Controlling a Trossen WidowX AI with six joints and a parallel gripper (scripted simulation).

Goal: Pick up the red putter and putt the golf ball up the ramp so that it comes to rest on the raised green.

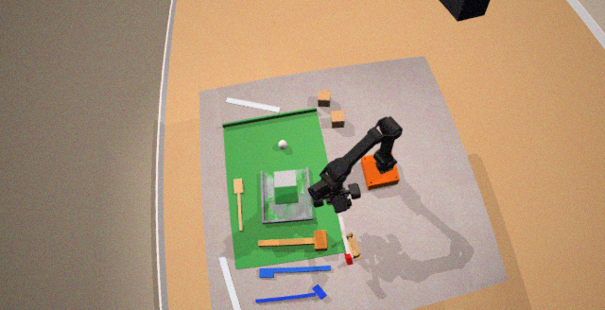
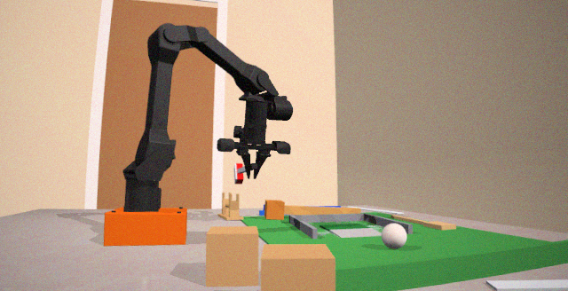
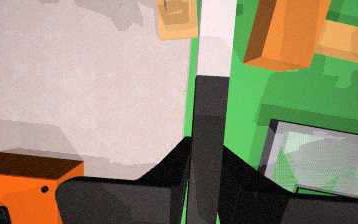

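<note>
The red putter is 20 mm ahead of my gripper tip, 110 mm to the left of it and 20 mm above it. The rest, counted from my gripper tip: white golf ball 110 mm ahead, 410 mm to the right, 100 mm below; then wooden stand 10 mm behind, 160 mm to the left, 80 mm below.
</note>
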